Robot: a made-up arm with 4 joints.
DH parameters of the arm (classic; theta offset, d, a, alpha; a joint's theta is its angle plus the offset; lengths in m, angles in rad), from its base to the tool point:
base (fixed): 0 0.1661 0 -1.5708
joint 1: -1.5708 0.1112 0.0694 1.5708
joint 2: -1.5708 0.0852 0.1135 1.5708
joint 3: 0 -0.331 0.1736 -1.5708
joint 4: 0 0.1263 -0.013 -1.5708
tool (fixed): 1.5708 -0.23 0 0
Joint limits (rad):
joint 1: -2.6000..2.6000
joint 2: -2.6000..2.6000
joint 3: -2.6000..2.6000
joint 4: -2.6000..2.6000
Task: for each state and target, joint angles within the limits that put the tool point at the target. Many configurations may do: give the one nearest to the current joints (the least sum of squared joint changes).
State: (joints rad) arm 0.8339 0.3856 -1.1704 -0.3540
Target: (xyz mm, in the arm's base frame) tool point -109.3 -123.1 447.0
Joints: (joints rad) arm 0.1802 -0.0798 -1.1193 -0.9379
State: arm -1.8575 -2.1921 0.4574 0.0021
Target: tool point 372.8 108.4 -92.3
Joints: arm -1.8655 -2.0005 0.5413 0.7149
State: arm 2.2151 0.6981 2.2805 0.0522
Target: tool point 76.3 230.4 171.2
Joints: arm 1.9947 1.1564 2.6000 -0.2027
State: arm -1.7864 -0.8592 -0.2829 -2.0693
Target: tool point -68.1 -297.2 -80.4
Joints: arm -1.8376 -1.1529 -0.3266 -1.8100
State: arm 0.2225 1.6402 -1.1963 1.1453
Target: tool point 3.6 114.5 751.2
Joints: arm -0.1580 1.1458 -0.8074 1.0864
